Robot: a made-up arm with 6 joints.
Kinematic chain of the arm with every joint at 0, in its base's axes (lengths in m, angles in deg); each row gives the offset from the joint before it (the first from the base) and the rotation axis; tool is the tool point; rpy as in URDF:
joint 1: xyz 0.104 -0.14 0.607 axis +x
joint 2: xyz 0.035 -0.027 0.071 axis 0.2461 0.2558 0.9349
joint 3: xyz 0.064 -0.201 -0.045 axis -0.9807 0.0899 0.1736
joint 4: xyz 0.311 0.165 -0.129 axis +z
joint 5: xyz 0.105 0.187 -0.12 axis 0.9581 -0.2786 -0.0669
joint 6: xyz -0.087 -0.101 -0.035 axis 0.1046 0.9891 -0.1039
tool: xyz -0.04 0.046 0.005 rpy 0 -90 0
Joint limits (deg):
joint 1: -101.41..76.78
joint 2: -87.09..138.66
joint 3: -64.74..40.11
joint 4: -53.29..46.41
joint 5: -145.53..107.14
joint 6: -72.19..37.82
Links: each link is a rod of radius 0.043 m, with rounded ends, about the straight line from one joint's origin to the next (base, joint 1, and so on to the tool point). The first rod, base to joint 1, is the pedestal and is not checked.
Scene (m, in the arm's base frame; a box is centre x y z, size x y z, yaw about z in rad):
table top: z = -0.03
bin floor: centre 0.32 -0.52 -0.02 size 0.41 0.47 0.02 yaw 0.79
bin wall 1: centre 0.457 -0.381 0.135 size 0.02 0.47 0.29 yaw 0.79
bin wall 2: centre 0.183 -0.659 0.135 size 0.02 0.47 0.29 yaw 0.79
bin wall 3: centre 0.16 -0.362 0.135 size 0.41 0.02 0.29 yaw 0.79
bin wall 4: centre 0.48 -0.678 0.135 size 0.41 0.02 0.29 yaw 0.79
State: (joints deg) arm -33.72 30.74 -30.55 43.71 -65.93 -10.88
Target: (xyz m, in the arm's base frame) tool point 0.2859 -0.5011 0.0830
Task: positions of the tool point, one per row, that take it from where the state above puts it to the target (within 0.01 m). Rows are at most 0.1 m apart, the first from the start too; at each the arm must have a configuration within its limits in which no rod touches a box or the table.
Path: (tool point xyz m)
1: 0.3936 -0.0259 0.5038
2: 0.4308 -0.0866 0.5203
3: 0.4540 -0.1577 0.5320
4: 0.4600 -0.2357 0.5355
5: 0.4464 -0.3155 0.5279
6: 0.4122 -0.3910 0.5077
7: 0.3580 -0.4551 0.4752
8: 0.2859 -0.5011 0.4328
9: 0.2964 -0.4974 0.3395
10: 0.2980 -0.4928 0.2478
11: 0.2931 -0.4925 0.1611
12: 0.2859 -0.5011 0.0830

